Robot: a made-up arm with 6 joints.
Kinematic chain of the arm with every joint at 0, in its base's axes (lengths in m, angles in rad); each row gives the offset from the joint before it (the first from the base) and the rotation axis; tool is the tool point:
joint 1: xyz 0 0 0.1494 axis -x
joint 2: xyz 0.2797 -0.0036 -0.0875 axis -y
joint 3: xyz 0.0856 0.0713 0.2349 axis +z
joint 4: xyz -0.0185 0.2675 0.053 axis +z
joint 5: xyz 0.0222 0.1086 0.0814 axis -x
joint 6: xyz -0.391 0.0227 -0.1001 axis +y
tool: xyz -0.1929 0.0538 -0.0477
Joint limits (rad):
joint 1: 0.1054..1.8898
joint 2: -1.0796..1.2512
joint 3: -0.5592..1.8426
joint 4: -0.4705..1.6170
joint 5: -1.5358..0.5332
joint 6: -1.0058..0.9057
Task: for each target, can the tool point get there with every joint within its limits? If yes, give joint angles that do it. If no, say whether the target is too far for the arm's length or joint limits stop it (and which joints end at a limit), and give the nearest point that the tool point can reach.
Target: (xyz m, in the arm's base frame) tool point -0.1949 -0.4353 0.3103
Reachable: yes | joints 1.5019 0.8893 1.0175 0.2587 -0.3926 -0.7041
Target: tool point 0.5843 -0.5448 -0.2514
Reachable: no: joint limits stop it (at a limit: joint 1, joint 2, joint 3) | nearest point 0.5979 -0.4024 -0.0728 | short by 0.229 m
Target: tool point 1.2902 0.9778 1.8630
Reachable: no: too far | nearest point 0.5389 0.3622 0.7842 | short by 1.452 m
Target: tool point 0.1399 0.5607 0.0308
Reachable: yes | joints 1.5135 -0.7667 0.1262 0.8886 -1.2842 -0.8600
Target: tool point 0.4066 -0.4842 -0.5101
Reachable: no: joint limits stop it (at a limit: joint 1, joint 2, joint 3, joint 4, joint 6) | nearest point 0.4425 -0.4354 -0.5345 | short by 0.065 m
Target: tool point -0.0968 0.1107 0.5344
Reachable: yes | joints 1.3599 -0.0167 1.0301 0.4180 0.2802 0.3374
